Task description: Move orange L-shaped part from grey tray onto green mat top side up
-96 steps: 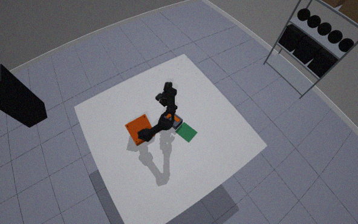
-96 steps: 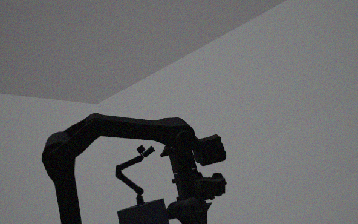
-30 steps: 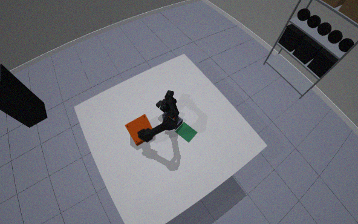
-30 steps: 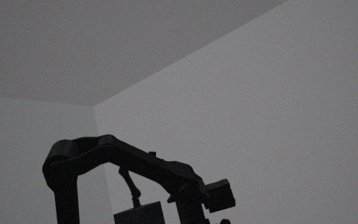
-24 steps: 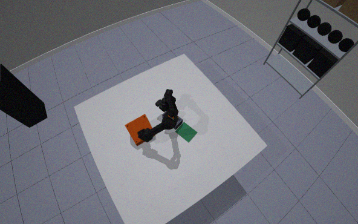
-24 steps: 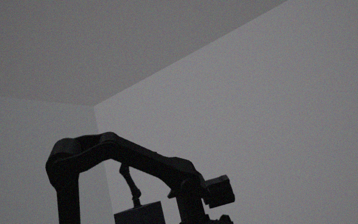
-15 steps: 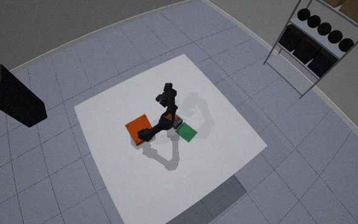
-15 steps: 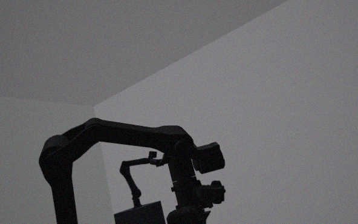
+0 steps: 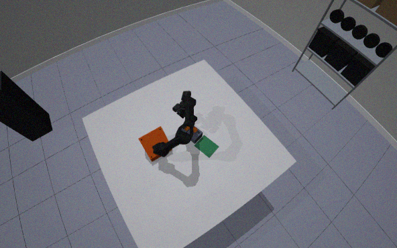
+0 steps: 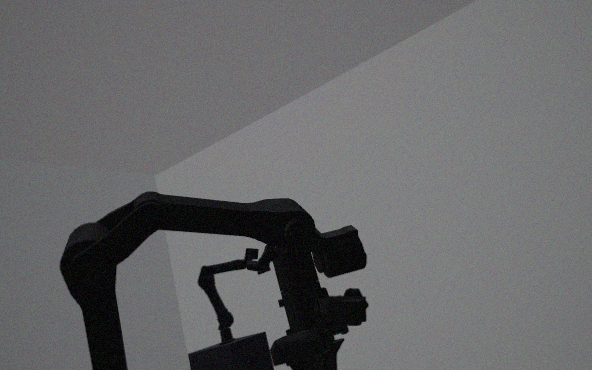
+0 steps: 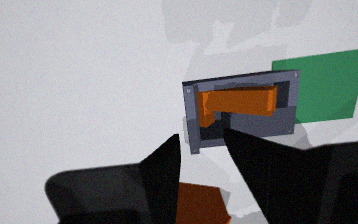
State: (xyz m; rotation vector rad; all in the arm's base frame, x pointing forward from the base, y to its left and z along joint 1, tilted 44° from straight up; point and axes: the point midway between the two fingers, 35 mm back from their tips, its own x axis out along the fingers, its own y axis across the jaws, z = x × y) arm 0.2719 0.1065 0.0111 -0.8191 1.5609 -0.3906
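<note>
Right now my gripper tip is 10 cm above the orange L-shaped part and 4 cm to the left of it. Also, from my gripper tip: green mat (21 cm to the right, 16 cm below, 5 cm ahead).
</note>
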